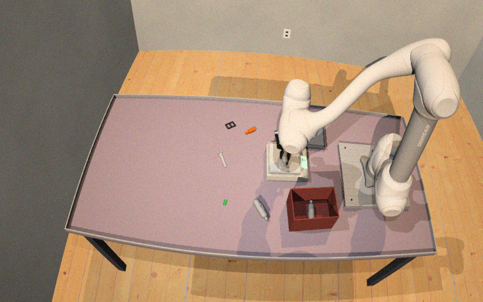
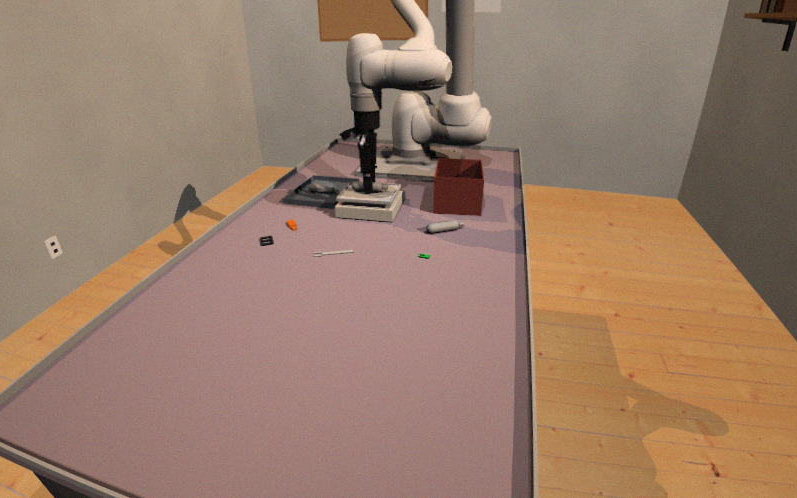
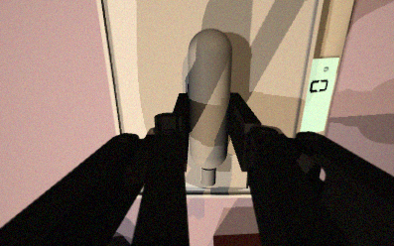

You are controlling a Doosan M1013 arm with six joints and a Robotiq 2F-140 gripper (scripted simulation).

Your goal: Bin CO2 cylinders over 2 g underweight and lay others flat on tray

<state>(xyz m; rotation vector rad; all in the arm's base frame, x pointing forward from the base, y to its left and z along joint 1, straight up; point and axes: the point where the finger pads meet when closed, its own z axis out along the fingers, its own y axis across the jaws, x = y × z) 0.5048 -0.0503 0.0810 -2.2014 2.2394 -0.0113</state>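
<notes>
My hand is 50 mm above the scale plate. Also, from my hand: grey tray: 200 mm to the right, 120 mm behind, 90 mm below; orange piece: 200 mm to the right, 160 mm ahead, 100 mm below; beige scale: 60 mm below, 10 mm behind.
</notes>
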